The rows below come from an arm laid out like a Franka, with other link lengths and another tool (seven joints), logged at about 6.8 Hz.
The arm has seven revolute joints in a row. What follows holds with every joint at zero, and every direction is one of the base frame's. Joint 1 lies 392.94 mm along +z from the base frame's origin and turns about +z. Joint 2 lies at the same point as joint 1 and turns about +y. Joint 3 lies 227.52 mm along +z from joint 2 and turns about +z. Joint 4 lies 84.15 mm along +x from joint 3 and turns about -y. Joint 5 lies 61.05 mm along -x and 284.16 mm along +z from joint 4 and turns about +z. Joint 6 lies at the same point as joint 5 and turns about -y. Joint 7 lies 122.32 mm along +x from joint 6 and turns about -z. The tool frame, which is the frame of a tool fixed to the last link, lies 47 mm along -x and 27 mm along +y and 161.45 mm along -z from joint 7; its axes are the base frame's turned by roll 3.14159, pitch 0 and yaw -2.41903 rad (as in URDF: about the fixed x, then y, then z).
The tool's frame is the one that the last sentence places.
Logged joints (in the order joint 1, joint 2, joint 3, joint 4, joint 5, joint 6, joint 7), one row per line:
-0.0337, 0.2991, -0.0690, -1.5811, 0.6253, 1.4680, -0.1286
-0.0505, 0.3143, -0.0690, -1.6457, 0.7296, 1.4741, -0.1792
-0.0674, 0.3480, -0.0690, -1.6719, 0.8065, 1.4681, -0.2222
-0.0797, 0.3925, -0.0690, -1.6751, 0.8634, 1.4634, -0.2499
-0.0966, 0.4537, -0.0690, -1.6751, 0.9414, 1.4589, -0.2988
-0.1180, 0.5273, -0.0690, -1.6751, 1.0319, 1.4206, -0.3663
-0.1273, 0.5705, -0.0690, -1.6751, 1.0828, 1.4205, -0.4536
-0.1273, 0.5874, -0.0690, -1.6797, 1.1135, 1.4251, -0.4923
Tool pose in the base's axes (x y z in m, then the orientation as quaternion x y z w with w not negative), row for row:
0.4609, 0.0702, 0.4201, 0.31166, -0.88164, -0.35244, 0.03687
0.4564, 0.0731, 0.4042, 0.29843, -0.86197, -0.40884, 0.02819
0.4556, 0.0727, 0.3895, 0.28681, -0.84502, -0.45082, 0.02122
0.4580, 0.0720, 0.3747, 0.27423, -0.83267, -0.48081, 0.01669
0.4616, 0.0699, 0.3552, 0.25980, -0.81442, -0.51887, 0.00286
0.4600, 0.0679, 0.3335, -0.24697, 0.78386, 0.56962, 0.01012
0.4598, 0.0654, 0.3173, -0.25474, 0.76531, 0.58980, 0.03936
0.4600, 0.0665, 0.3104, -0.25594, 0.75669, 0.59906, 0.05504
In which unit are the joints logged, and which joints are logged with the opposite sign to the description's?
The joints are logged in radians. Opposite sign: none.
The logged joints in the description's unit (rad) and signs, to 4 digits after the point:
-0.0337, 0.2991, -0.0690, -1.5811, 0.6253, 1.4680, -0.1286
-0.0505, 0.3143, -0.0690, -1.6457, 0.7296, 1.4741, -0.1792
-0.0674, 0.3480, -0.0690, -1.6719, 0.8065, 1.4681, -0.2222
-0.0797, 0.3925, -0.0690, -1.6751, 0.8634, 1.4634, -0.2499
-0.0966, 0.4537, -0.0690, -1.6751, 0.9414, 1.4589, -0.2988
-0.1180, 0.5273, -0.0690, -1.6751, 1.0319, 1.4206, -0.3663
-0.1273, 0.5705, -0.0690, -1.6751, 1.0828, 1.4205, -0.4536
-0.1273, 0.5874, -0.0690, -1.6797, 1.1135, 1.4251, -0.4923

